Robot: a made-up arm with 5 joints.
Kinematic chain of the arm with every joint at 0, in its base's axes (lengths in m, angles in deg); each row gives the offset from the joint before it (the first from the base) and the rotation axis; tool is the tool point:
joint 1: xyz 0 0 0.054 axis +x
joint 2: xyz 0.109 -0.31 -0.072 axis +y
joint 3: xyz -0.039 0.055 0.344 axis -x
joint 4: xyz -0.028 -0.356 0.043 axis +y
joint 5: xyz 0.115 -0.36 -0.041 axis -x
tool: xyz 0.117 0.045 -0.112
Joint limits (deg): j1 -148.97..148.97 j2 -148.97..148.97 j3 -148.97..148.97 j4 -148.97..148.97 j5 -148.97..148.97
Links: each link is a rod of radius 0.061 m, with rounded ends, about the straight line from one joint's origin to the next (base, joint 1, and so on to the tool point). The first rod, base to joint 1, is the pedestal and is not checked.
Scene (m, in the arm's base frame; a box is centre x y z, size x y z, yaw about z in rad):
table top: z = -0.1
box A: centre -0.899 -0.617 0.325 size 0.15 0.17 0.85 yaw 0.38
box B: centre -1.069 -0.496 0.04 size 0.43 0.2 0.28 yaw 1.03
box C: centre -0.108 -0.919 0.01 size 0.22 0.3 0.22 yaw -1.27
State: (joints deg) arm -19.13 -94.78 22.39 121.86 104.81
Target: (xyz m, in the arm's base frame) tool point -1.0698 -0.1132 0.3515
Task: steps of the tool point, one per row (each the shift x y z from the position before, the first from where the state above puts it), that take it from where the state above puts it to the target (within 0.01 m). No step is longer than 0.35 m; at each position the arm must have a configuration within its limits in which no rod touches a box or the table.
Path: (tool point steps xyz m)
1: -0.0670 0.0854 0.3197
2: -0.0534 0.1803 0.2859
3: -0.0369 0.2619 0.2217
4: -0.0184 0.3204 0.1332
5: 0.0014 0.3476 0.0288
6: -0.1460 -0.1144 -0.0815
7: -0.1290 -0.0876 -0.1273
8: -0.1031 -0.0451 -0.1603
9: -0.0699 0.0077 -0.1743
10: -0.0310 0.0624 -0.1665

